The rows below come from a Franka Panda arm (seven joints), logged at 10 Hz.
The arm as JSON. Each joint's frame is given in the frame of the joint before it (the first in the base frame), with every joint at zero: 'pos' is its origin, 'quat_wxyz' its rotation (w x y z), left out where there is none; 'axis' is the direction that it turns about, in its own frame. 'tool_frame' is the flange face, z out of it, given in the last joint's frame.
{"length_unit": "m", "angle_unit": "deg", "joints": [
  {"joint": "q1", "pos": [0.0, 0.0, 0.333], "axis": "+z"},
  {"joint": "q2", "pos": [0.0, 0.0, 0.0], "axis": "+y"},
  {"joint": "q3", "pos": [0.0, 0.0, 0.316], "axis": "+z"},
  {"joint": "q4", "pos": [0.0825, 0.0, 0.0], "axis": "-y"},
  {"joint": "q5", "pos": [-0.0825, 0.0, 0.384], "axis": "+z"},
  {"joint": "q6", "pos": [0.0, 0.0, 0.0], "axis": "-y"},
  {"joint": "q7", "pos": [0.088, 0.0, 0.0], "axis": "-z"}
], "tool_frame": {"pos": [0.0, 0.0, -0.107], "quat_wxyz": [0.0, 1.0, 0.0, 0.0]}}
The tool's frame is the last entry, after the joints.
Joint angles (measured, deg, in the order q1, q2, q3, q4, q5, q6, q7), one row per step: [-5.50, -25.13, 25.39, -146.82, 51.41, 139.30, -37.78]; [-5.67, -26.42, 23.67, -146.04, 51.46, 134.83, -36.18]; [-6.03, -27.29, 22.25, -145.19, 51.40, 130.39, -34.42]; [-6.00, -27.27, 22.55, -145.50, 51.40, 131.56, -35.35]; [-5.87, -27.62, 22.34, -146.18, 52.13, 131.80, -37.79]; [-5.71, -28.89, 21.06, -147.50, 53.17, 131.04, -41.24]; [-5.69, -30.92, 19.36, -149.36, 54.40, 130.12, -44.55]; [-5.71, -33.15, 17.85, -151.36, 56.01, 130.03, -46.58]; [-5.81, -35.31, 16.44, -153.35, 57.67, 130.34, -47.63]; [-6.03, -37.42, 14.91, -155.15, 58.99, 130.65, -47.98]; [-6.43, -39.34, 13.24, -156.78, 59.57, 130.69, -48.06]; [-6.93, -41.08, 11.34, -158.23, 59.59, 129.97, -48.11]
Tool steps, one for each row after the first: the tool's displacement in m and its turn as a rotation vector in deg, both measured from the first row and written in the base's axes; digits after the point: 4 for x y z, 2 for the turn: [-0.0016, -0.0054, 0.0109, 2.16, 2.37, -0.55]; [-0.0031, -0.0101, 0.0195, 4.14, 5.12, -1.02]; [-0.0030, -0.0100, 0.0180, 3.49, 4.03, -0.65]; [-0.0053, -0.0122, 0.0155, 3.38, 2.99, 0.72]; [-0.0107, -0.0214, 0.0139, 3.80, 1.88, 2.31]; [-0.0186, -0.0348, 0.0132, 4.54, 0.62, 3.20]; [-0.0268, -0.0480, 0.0133, 5.66, -0.75, 2.51]; [-0.0346, -0.0611, 0.0129, 6.97, -1.88, 0.77]; [-0.0418, -0.0750, 0.0135, 8.35, -2.84, -1.51]; [-0.0486, -0.0898, 0.0136, 9.45, -3.47, -3.69]; [-0.0556, -0.1043, 0.0129, 10.62, -3.58, -5.35]
